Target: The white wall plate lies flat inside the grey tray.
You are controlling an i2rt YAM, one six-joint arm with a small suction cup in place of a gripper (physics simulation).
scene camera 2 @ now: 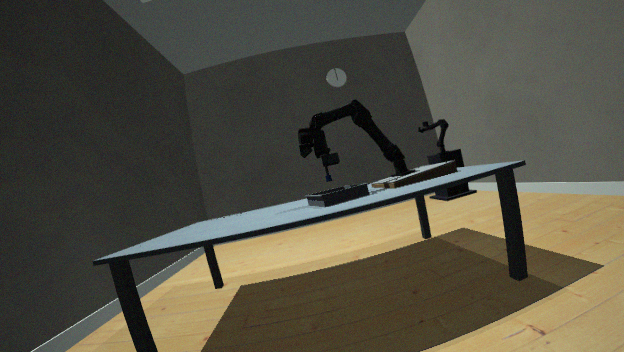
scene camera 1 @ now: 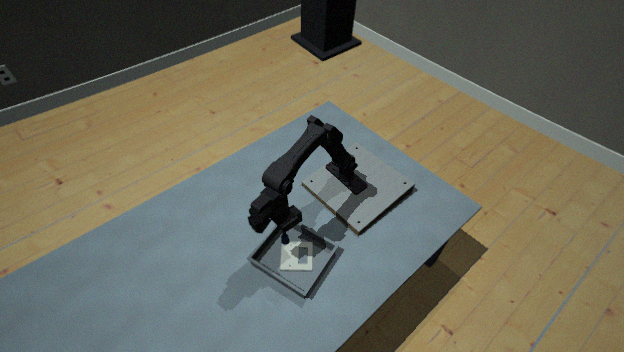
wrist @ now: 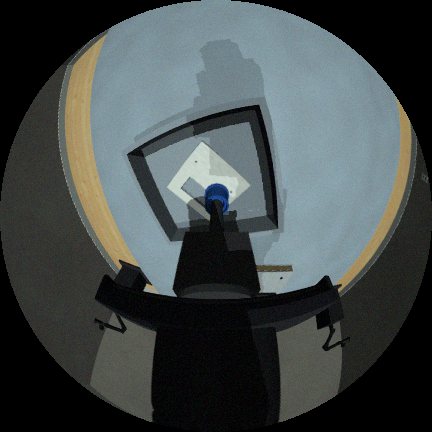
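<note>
A white wall plate rests on the grey tray. My suction cup is above the grey tray, 9 cm from the middle of the grey tray, and my suction cup holds nothing.
</note>
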